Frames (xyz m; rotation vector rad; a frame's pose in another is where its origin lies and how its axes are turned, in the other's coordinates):
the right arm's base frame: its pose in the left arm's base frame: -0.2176 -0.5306 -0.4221 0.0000 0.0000 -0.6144
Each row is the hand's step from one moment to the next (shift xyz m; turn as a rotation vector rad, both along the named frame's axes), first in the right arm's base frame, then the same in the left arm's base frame.
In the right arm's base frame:
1: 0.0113 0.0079 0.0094 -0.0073 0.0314 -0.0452
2: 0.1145 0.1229 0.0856 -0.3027 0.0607 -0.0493
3: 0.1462 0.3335 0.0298 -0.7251 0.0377 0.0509
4: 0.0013 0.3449 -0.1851 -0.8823 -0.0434 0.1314
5: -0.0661 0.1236 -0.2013 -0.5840 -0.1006 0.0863
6: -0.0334 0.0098 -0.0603 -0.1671 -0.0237 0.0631
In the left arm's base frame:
1: 0.0138 -0.0001 0.0094 0.0121 0.0299 -0.0452
2: 0.1644 0.0344 0.0856 -0.2124 0.2241 -0.0493
3: 0.3117 0.1882 0.0298 -0.5708 0.4488 0.0509
4: 0.1999 0.2811 -0.1851 -0.7460 0.4732 0.1314
5: 0.0172 0.1391 -0.2013 -0.5352 0.2545 0.0863
6: -0.0216 0.0273 -0.0603 -0.1502 0.0770 0.0631

